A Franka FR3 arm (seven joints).
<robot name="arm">
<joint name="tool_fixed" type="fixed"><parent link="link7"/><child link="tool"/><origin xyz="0 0 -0.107" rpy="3.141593 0 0"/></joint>
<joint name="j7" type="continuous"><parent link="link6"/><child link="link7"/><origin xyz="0.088 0 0"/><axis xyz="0 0 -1"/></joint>
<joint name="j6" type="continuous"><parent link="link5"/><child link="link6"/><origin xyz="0 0 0"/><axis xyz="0 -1 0"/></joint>
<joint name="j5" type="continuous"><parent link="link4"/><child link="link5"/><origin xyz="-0.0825 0 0.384"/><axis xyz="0 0 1"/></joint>
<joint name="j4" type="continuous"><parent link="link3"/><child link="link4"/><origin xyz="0.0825 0 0"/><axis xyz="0 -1 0"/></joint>
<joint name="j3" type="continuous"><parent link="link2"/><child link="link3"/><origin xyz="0 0 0.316"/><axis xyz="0 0 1"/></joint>
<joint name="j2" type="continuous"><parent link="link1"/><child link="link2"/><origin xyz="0 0 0"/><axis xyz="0 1 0"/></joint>
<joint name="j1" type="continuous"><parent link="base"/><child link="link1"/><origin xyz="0 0 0.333"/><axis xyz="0 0 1"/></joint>
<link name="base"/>
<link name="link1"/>
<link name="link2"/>
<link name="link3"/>
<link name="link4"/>
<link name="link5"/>
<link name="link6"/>
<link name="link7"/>
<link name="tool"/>
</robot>
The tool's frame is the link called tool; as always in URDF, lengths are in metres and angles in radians. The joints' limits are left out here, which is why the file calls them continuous.
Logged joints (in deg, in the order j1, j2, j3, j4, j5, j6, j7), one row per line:
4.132 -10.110 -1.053 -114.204 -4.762 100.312 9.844
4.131 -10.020 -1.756 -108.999 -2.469 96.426 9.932
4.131 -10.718 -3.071 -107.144 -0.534 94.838 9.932
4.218 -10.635 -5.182 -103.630 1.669 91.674 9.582
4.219 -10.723 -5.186 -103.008 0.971 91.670 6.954
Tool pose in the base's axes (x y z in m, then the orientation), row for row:
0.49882 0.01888 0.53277 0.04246 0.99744 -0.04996 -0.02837
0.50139 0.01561 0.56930 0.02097 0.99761 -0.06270 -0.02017
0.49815 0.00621 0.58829 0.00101 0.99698 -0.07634 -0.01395
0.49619 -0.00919 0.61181 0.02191 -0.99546 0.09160 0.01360
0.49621 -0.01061 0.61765 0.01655 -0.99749 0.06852 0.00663
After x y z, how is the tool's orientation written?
As a quaternion, w x y z.
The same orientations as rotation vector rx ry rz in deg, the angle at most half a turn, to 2 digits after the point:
174.84 -8.76 -4.97
177.21 -11.14 -3.58
179.34 -13.73 -2.51
-176.73 16.26 2.41
-177.68 12.21 1.18

